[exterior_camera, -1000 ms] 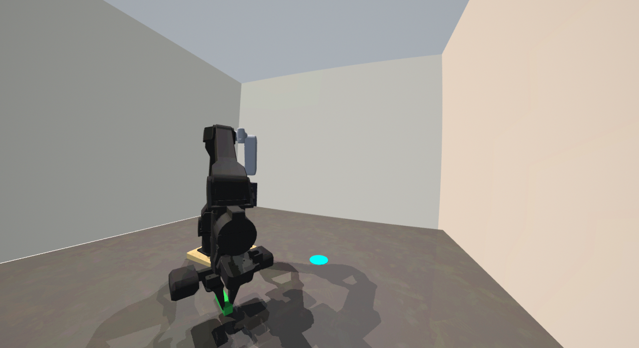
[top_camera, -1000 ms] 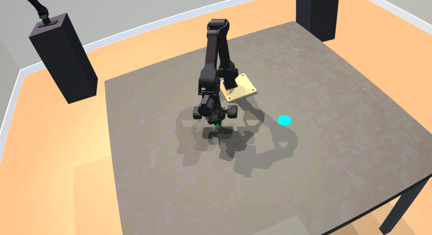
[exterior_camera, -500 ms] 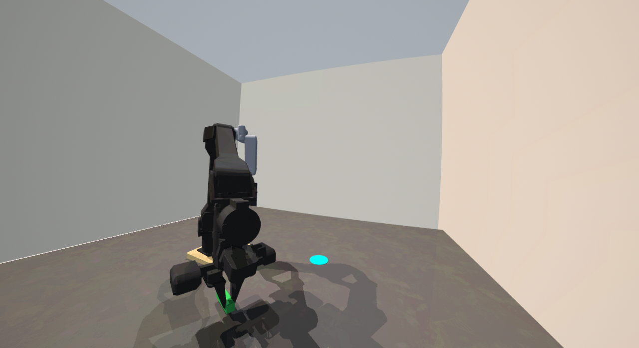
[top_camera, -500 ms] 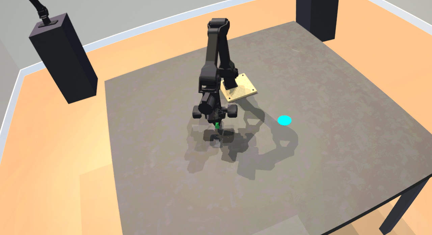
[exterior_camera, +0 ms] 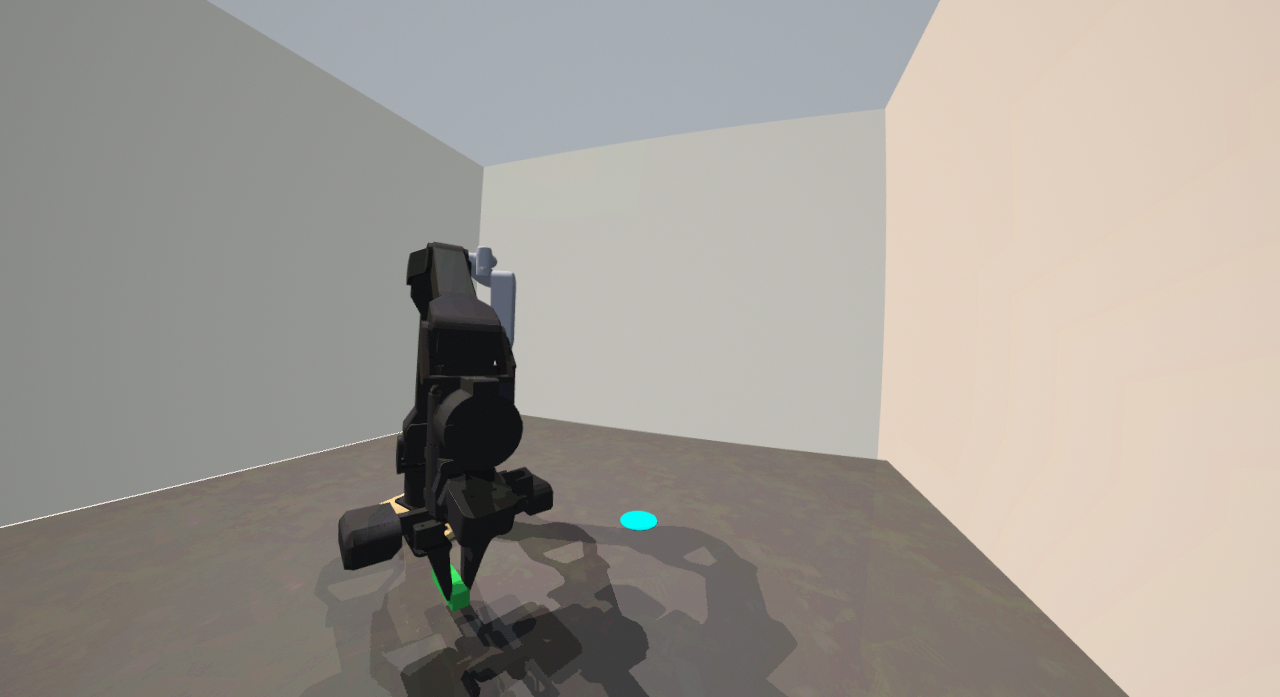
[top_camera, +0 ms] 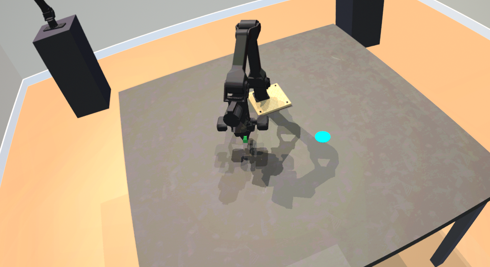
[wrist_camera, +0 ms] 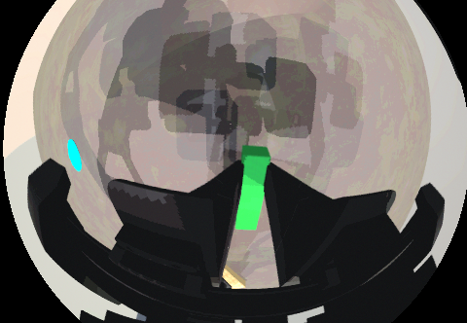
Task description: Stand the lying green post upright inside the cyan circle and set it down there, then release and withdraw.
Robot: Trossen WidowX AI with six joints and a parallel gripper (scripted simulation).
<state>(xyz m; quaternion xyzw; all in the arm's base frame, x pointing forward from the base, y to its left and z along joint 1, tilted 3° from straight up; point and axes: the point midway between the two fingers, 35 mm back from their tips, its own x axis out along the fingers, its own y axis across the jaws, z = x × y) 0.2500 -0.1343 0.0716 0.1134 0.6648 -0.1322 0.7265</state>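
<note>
My gripper tip is now 29 cm to the right of the cyan circle, 7 cm short of it and 4 cm above it. The rest, counted from my gripper tip: green post (2 cm behind, 1 cm to the left).
</note>
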